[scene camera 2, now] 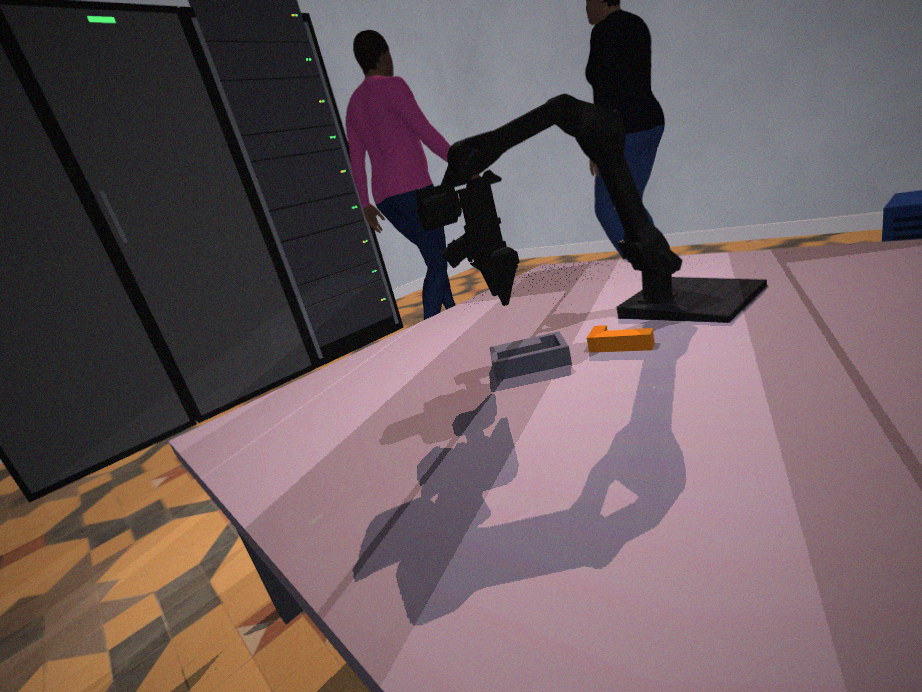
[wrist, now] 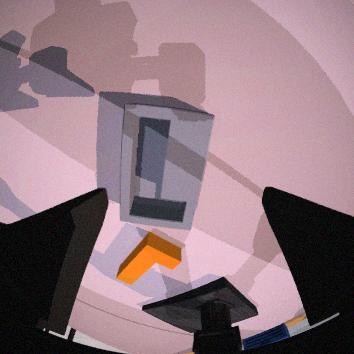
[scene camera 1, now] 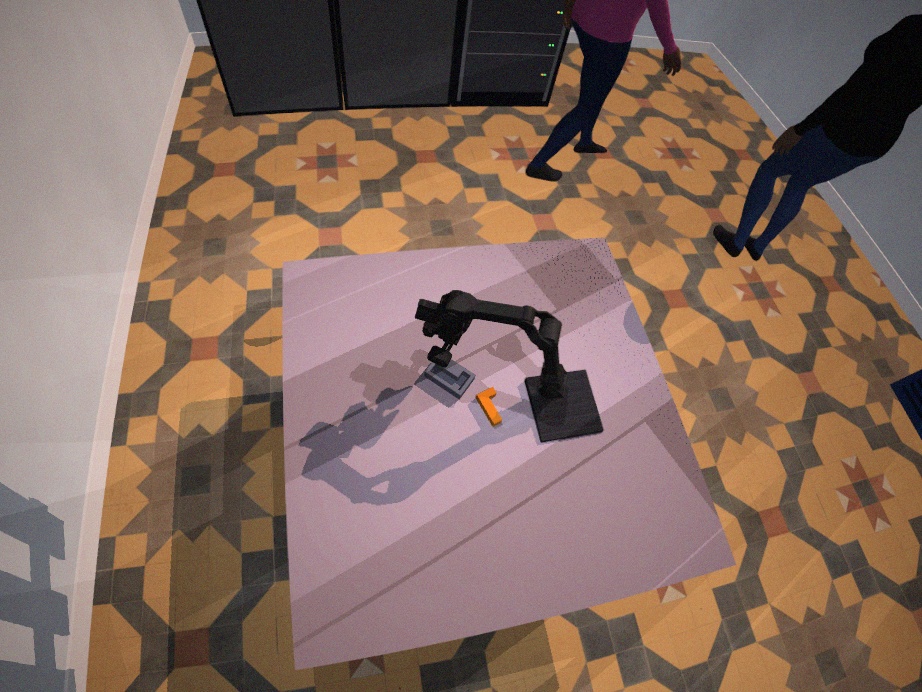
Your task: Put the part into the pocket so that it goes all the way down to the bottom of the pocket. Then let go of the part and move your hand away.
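Frame: origin at the arm's base, x ahead, y left, z up, level; millimetres.
Seen in the pictures: gripper, fingertip midpoint: (scene camera 2: 500, 300) (wrist: 186, 195) (scene camera 1: 448, 350); arm's base at its link origin: (scene camera 2: 657, 297) (wrist: 215, 306) (scene camera 1: 549, 390).
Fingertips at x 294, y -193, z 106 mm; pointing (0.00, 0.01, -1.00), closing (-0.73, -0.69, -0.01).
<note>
Pixels of each thing's top centre, then the offset from my fingertips to it. "spot": a spot on its surface instead. Level surfaces: height alone.
- orange L-shaped part at its top centre: (wrist: 145, 271) (scene camera 2: 620, 329) (scene camera 1: 493, 405) dy +179, dx -94, dz -100 mm
- grey block at its top centre: (wrist: 160, 174) (scene camera 2: 526, 346) (scene camera 1: 450, 373) dy +34, dx -2, dz -94 mm
- L-shaped pocket at a spot on its surface: (wrist: 152, 170) spot: dy +48, dx +2, dz -125 mm
- pink table top at its surface level: dz -130 mm
An orange L-shaped part (scene camera 1: 487, 408) (scene camera 2: 621, 341) (wrist: 136, 264) lies flat on the pink table top, outside the pocket, between the grey block and the arm's base. The grey block (scene camera 1: 440, 382) (scene camera 2: 533, 363) (wrist: 192, 172) has an L-shaped pocket (wrist: 152, 170) open at the top; its dark floor shows in the wrist view, with no part in it. My gripper (scene camera 1: 439, 358) (scene camera 2: 506, 301) (wrist: 186, 195) is open and empty, pointing down in the air above the block. The fingers stand wide apart in the wrist view, clear of both block and part.
The arm's black base plate (scene camera 1: 577, 418) (scene camera 2: 714, 297) (wrist: 175, 305) stands on the pink table top (scene camera 1: 476, 543) (scene camera 2: 714, 595), beyond the part from the block. Dark cabinets (scene camera 1: 398, 55) (scene camera 2: 111, 186) and two people (scene camera 1: 606, 67) (scene camera 2: 390, 141) stand beyond the table. Arm shadows cross the table.
</note>
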